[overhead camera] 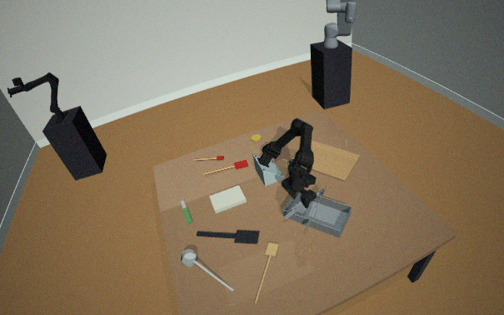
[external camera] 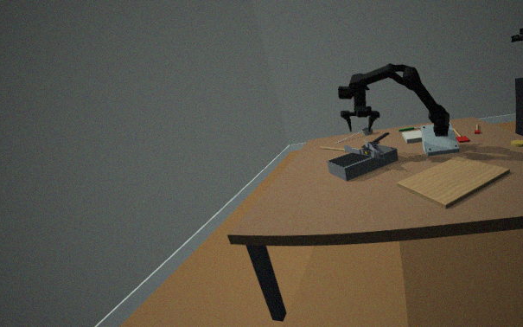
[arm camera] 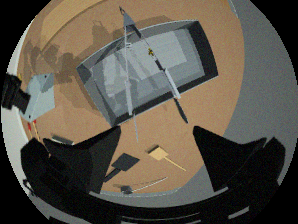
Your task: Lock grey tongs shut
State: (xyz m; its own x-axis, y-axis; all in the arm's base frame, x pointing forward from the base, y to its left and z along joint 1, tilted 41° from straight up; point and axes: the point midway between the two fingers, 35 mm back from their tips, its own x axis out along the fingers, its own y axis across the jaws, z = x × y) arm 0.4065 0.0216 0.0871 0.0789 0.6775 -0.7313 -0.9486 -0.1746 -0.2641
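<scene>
Now: gripper tip 12 cm above the grey roasting tin, 9 cm to the right of it and 1 cm past it. From my gripper tip the other things lie so: black spatula (35 cm to the right, 14 cm below, 4 cm behind); then wooden board (38 cm behind, 30 cm to the left, 14 cm below); then white block (32 cm to the right, 28 cm behind, 13 cm below).
</scene>
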